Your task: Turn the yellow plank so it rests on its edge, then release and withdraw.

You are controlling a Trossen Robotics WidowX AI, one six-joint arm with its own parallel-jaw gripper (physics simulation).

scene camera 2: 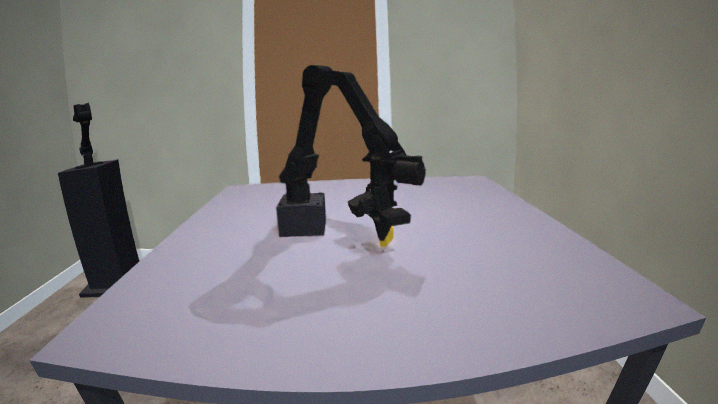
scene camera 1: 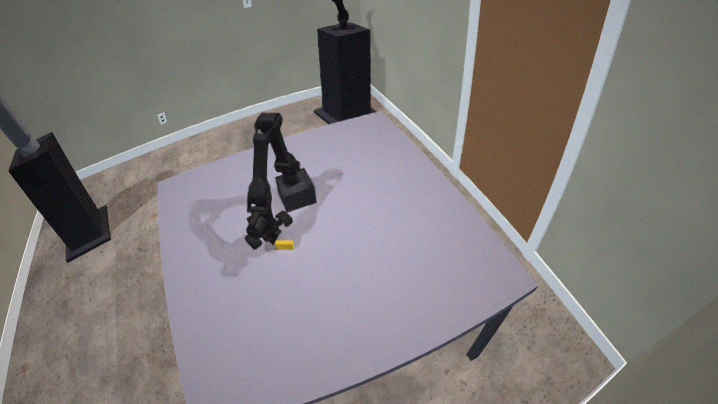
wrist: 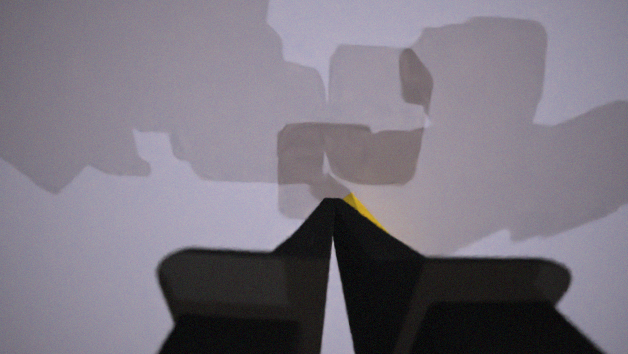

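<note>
The yellow plank (scene camera 1: 284, 245) (scene camera 2: 388, 238) (wrist: 365, 213) is on the table beside the fingertips. In scene camera 1 its long side runs level, left to right, and its left end is close to the fingers. In scene camera 2 it is partly hidden behind the fingers. In the wrist view a thin yellow strip shows along the outer side of the right finger, which hides the rest. Whether its underside lies fully flat on the table is hard to tell. My gripper (scene camera 1: 273, 241) (scene camera 2: 383, 238) (wrist: 331, 205) is shut with nothing between its fingertips, low over the table; contact with the plank is unclear.
The arm's black base (scene camera 1: 296, 190) (scene camera 2: 301, 216) stands on the lilac table (scene camera 1: 381, 281) (scene camera 2: 476, 301), behind the plank in scene camera 1. A black pedestal (scene camera 1: 344, 70) (scene camera 2: 95, 226) with another arm stands off the table. Another pedestal (scene camera 1: 57, 195) stands at the left.
</note>
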